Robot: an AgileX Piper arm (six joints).
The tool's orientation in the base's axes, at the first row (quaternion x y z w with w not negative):
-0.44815 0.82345 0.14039 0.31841
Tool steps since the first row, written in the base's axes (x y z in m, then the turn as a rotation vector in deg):
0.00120 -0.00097 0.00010 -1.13 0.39 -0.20
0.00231 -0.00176 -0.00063 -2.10 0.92 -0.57
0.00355 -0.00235 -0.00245 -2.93 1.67 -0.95
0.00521 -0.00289 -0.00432 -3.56 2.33 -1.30
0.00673 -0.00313 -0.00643 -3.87 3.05 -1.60
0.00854 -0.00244 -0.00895 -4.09 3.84 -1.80
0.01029 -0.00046 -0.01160 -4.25 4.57 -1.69
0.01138 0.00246 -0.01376 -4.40 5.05 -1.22
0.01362 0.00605 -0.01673 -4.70 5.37 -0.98
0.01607 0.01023 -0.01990 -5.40 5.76 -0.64
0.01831 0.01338 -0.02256 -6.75 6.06 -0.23
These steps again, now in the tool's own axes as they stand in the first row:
0.00009 -0.00154 -0.00010 0.32 1.16 -0.10
0.00064 -0.00286 0.00049 0.60 2.28 0.07
0.00171 -0.00412 0.00206 0.69 3.41 0.41
0.00262 -0.00569 0.00386 0.74 4.32 0.77
0.00355 -0.00697 0.00594 0.59 4.99 1.25
0.00402 -0.00795 0.00893 0.30 5.63 1.72
0.00377 -0.00814 0.01265 -0.18 6.16 1.95
0.00285 -0.00730 0.01623 -0.74 6.53 1.78
0.00157 -0.00698 0.02123 -0.99 6.94 1.64
-0.00005 -0.00650 0.02677 -1.18 7.72 1.31
-0.00125 -0.00645 0.03131 -1.11 8.98 0.61

